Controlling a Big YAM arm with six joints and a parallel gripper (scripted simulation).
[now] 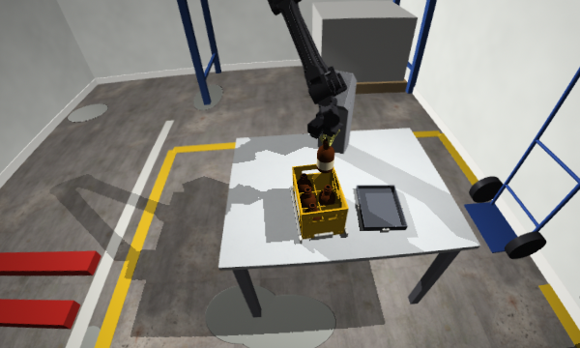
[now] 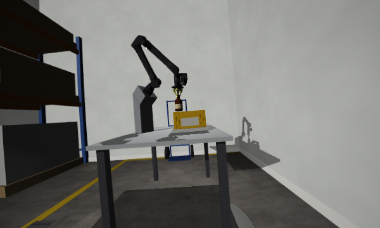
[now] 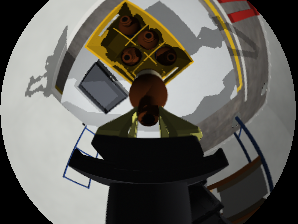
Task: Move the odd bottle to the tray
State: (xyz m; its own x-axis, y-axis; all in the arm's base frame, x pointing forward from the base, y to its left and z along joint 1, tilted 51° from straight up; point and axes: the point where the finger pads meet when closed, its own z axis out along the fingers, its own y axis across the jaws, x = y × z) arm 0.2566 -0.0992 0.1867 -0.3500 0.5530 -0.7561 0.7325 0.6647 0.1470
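The brown bottle lies 6 cm below my hand. Also, from my hand: dark tray 19 cm ahead, 19 cm to the left, 32 cm below; then crate 7 cm ahead, 7 cm to the right, 25 cm below.
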